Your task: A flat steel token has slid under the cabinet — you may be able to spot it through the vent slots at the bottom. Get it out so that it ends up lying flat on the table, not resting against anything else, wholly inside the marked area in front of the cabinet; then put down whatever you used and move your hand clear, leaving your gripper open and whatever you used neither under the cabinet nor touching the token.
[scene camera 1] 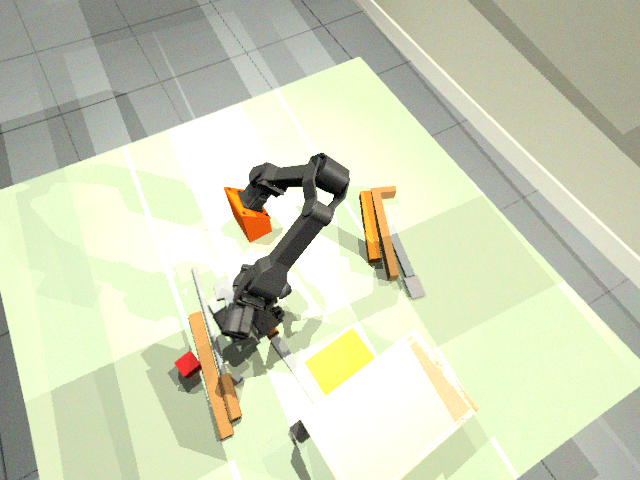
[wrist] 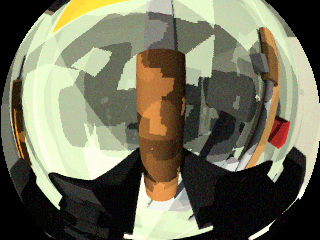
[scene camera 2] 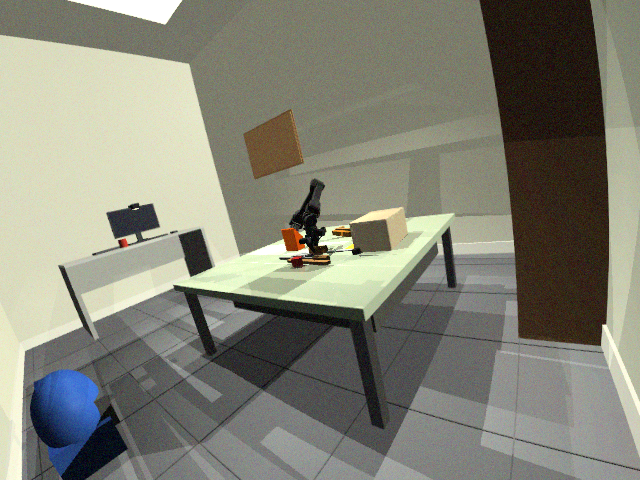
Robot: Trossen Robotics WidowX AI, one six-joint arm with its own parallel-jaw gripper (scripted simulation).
I see my gripper, a long wooden stick and a l-shaped wooden tool.
My gripper is seen too in the wrist view.
